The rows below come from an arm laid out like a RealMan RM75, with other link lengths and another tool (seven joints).
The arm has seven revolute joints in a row. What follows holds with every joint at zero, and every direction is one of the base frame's. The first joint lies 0.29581 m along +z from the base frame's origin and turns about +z. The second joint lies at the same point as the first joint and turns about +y. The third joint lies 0.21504 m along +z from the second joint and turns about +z. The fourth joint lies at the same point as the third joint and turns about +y. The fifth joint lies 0.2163 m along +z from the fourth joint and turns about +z. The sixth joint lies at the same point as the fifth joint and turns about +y. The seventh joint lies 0.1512 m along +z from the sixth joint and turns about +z. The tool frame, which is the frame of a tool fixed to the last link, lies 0.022 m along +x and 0.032 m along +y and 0.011 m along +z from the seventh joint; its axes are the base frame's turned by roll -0.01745, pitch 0 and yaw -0.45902 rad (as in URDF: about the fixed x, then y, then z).
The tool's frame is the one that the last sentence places.
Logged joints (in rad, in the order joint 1, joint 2, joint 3, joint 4, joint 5, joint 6, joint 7), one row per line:
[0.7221 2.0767 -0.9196 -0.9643 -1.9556 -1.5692 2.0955]
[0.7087 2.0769 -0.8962 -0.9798 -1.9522 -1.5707 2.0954]
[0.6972 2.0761 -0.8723 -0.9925 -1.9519 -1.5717 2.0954]
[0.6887 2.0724 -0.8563 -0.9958 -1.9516 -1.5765 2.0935]
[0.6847 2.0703 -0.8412 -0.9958 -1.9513 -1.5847 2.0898]
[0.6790 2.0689 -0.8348 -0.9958 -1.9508 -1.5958 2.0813]
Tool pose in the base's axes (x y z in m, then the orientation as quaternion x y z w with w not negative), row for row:
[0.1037 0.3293 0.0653 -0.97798 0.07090 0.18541 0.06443]
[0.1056 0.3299 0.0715 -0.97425 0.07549 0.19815 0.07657]
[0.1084 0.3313 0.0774 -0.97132 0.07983 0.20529 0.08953]
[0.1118 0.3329 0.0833 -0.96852 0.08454 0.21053 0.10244]
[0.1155 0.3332 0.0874 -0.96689 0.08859 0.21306 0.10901]
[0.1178 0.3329 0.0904 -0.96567 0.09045 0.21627 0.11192]
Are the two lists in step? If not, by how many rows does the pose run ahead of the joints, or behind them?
The pose runs 1 row behind the joints: the pose in row i belongs to the joints in row i - 1.
